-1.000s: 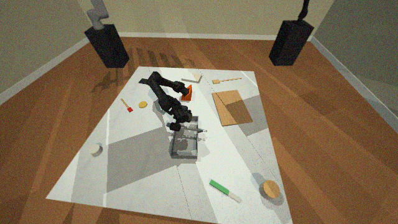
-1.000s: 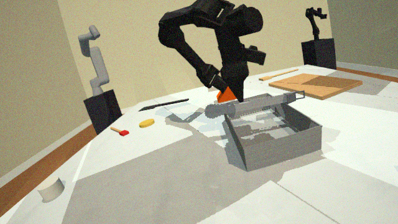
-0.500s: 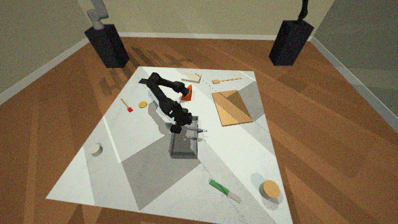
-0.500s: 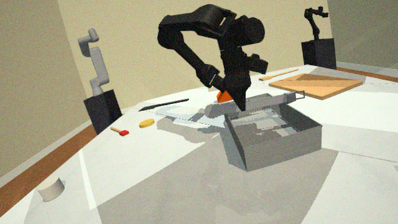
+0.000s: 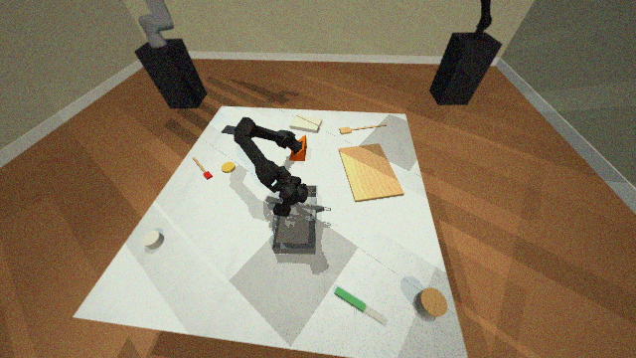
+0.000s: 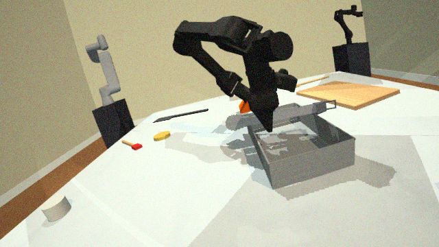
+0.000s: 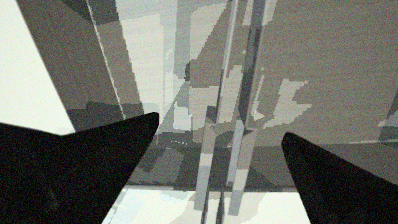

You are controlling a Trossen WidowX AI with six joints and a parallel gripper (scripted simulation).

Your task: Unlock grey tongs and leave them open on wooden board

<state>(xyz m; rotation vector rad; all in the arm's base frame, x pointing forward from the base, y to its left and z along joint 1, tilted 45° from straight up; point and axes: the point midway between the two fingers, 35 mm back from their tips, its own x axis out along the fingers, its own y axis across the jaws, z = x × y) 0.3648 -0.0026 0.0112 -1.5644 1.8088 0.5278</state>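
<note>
Right now my gripper tip is 50 mm short of the grey roasting tin, 30 mm to the right of it and 20 mm above it. Round my gripper tip: black lock piece: 10 mm ahead, 80 mm to the left, 20 mm above; then yellow disc: 270 mm behind, 370 mm to the right, 40 mm below; then wooden board: 240 mm behind, 380 mm to the left, 40 mm below.
</note>
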